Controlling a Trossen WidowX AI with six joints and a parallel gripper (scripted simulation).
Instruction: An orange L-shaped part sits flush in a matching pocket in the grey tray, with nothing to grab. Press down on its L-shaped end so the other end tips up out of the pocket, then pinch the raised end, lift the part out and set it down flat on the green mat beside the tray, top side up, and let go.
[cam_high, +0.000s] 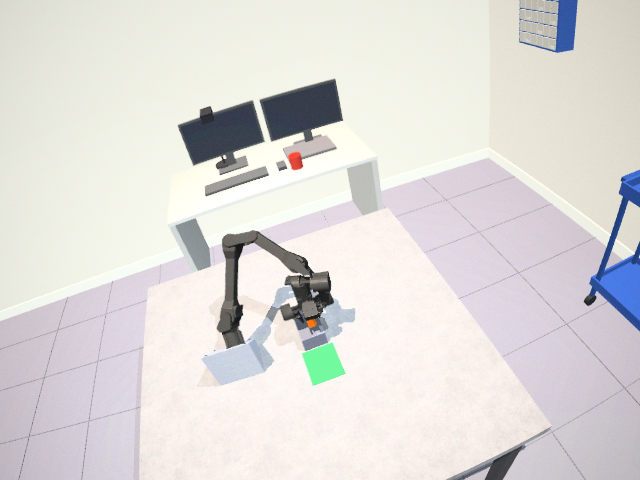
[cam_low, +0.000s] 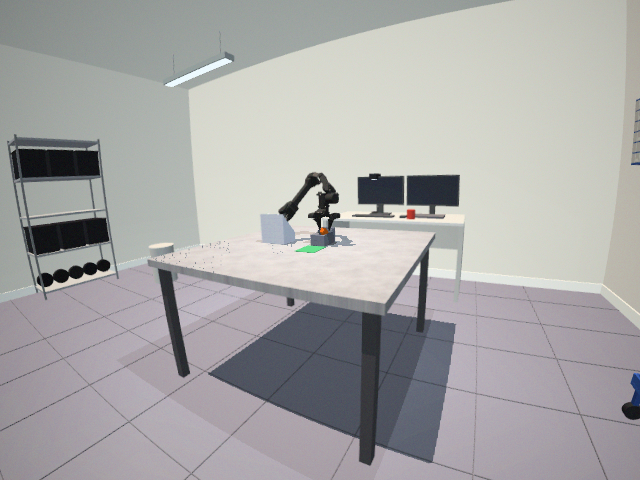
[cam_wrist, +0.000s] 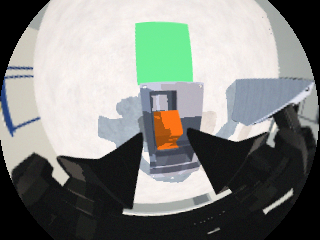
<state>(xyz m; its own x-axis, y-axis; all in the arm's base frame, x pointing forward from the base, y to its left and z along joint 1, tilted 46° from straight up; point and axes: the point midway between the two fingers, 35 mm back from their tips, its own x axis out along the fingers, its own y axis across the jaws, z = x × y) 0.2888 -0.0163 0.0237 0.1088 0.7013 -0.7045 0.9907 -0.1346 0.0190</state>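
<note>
Now: gripper tip 4 cm to the right of the orange L-shaped part, 4 cm above it and 1 cm past it. Also, from my gripper tip: green mat: 14 cm to the right, 10 cm below, 3 cm behind.
</note>
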